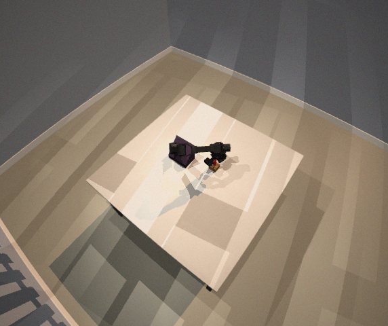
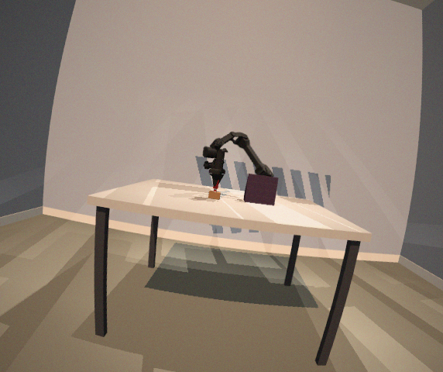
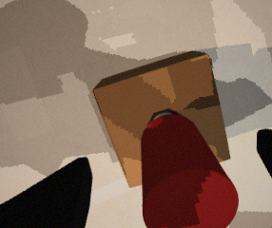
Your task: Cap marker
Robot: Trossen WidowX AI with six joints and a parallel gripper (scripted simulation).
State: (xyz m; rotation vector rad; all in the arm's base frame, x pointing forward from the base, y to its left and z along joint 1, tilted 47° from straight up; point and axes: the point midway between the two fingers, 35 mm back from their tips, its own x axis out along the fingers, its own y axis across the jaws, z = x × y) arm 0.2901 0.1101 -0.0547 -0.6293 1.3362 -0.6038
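My gripper tip is 1 cm below the red cap. The rest, counted from my gripper tip: holder block: 5 cm below.
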